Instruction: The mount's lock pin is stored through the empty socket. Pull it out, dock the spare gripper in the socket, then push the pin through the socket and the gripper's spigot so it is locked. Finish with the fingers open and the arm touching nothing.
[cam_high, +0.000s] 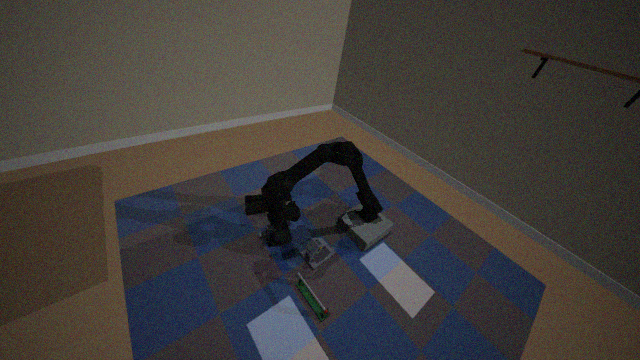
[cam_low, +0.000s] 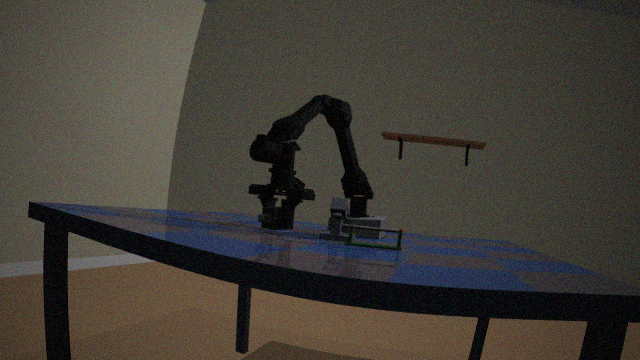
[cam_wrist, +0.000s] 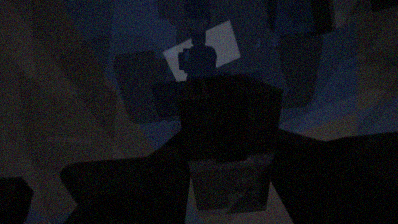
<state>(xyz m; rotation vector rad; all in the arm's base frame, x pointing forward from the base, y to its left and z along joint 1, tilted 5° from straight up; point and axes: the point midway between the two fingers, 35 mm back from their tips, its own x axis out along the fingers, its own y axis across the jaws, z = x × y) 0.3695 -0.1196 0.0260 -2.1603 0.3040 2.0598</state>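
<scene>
My gripper tip is now 14 cm to the right of the socket, 8 cm past it and 3 cm below it. The rest, counted from my gripper tip: spare gripper: 2 cm above, 1 cm ahead; green rack: 27 cm to the left, 1 cm ahead.
</scene>
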